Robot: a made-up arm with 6 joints. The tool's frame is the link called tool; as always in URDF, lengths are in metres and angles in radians. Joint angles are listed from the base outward.
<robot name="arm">
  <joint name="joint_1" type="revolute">
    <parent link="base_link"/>
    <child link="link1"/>
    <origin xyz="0 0 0.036" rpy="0 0 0"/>
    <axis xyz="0 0 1"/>
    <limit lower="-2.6" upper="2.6"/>
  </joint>
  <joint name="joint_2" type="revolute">
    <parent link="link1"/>
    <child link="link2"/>
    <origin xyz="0.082 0.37 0.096" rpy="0 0 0"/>
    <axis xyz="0 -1 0"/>
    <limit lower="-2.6" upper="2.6"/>
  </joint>
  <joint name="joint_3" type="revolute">
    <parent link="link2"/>
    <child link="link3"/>
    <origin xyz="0.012 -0.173 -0.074" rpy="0 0 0"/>
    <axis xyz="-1 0 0"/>
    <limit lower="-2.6" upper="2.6"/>
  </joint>
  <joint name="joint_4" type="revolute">
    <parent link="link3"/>
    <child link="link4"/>
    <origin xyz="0.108 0.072 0.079" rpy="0 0 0"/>
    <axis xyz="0 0 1"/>
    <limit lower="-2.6" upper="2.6"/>
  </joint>
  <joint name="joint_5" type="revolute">
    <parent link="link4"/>
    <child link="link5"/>
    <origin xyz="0.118 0.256 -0.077" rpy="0 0 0"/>
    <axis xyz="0 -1 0"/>
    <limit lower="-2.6" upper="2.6"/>
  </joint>
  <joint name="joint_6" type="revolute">
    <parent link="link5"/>
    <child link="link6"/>
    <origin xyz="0.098 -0.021 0.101" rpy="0 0 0"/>
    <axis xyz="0 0 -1"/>
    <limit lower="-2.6" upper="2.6"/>
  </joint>
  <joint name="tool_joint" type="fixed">
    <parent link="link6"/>
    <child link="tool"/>
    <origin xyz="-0.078 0.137 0.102" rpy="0 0 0"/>
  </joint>
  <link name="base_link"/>
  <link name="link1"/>
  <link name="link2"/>
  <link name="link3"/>
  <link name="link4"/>
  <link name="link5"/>
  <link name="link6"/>
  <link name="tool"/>
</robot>
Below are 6 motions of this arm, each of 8 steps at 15 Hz.
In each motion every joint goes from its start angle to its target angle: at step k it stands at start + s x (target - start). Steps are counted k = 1, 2, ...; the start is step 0. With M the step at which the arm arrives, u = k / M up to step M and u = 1 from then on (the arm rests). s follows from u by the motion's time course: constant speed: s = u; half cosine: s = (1 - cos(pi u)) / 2; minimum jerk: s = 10 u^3 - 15 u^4 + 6 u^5.
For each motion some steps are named. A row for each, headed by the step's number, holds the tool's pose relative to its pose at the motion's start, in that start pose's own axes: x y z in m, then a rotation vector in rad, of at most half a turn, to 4 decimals.
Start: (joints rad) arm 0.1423 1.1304 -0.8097 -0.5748 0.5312 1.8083
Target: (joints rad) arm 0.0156 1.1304 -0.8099 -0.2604 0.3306 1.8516
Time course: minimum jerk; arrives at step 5
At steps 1, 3, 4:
1: -0.0030 -0.0023 -0.0009 -0.0070 0.0027 0.0136
3: -0.0349 -0.0328 -0.0141 -0.0830 0.0124 0.1654
4: -0.0475 -0.0488 -0.0215 -0.1146 0.0059 0.2308

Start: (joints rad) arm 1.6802 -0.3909 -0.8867 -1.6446 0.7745 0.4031
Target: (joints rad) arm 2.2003 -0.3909 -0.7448 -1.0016 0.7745 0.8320
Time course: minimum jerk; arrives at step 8
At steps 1, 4, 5, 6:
1: -0.0063 -0.0029 0.0024 0.0084 -0.0028 0.0079
4: -0.1849 -0.1377 0.0551 0.2432 -0.0399 0.2662
5: -0.2519 -0.2288 0.0654 0.3343 -0.0293 0.3988
6: -0.2921 -0.3078 0.0672 0.3936 -0.0109 0.5049

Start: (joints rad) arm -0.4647 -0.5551 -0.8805 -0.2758 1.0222 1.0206
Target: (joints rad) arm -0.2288 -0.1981 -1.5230 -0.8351 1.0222 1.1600
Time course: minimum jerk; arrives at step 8
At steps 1, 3, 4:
1: 0.0035 0.0019 0.0014 0.0001 0.0025 -0.0106
3: 0.0630 0.0273 0.0177 -0.0168 0.0541 -0.1782
4: 0.1153 0.0419 0.0192 -0.0615 0.1120 -0.3140

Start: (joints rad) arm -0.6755 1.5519 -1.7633 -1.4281 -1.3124 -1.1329
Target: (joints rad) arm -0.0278 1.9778 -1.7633 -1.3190 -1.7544 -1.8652
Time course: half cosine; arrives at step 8
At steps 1, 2, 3, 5, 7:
1: 0.0073 -0.0100 -0.0093 0.0301 0.0348 0.0330
2: 0.0277 -0.0372 -0.0379 0.1205 0.1293 0.1278
3: 0.0564 -0.0739 -0.0872 0.2687 0.2582 0.2703
5: 0.1109 -0.1329 -0.2329 0.6718 0.5018 0.5982
7: 0.1313 -0.1434 -0.3556 0.9957 0.6233 0.8103

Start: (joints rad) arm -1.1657 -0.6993 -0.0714 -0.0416 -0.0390 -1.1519
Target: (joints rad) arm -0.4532 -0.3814 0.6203 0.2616 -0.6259 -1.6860
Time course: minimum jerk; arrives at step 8
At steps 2, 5, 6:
2: 0.0154 0.0345 -0.0374 -0.0223 0.1242 0.1366
5: 0.0330 0.1933 -0.2999 -0.0763 0.9493 0.7382
6: 0.0166 0.2164 -0.3769 -0.0746 1.1885 0.8204

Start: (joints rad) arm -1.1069 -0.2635 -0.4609 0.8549 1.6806 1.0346
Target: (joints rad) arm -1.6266 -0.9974 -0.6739 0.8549 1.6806 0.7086
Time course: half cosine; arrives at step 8
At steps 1, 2, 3, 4, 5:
1: 0.0072 0.0022 -0.0112 -0.0169 -0.0268 -0.0055
2: 0.0298 0.0075 -0.0424 -0.0643 -0.1036 -0.0224
3: 0.0693 0.0135 -0.0859 -0.1340 -0.2193 -0.0511
4: 0.1238 0.0174 -0.1310 -0.2142 -0.3560 -0.0908
5: 0.1857 0.0178 -0.1674 -0.2923 -0.4922 -0.1371

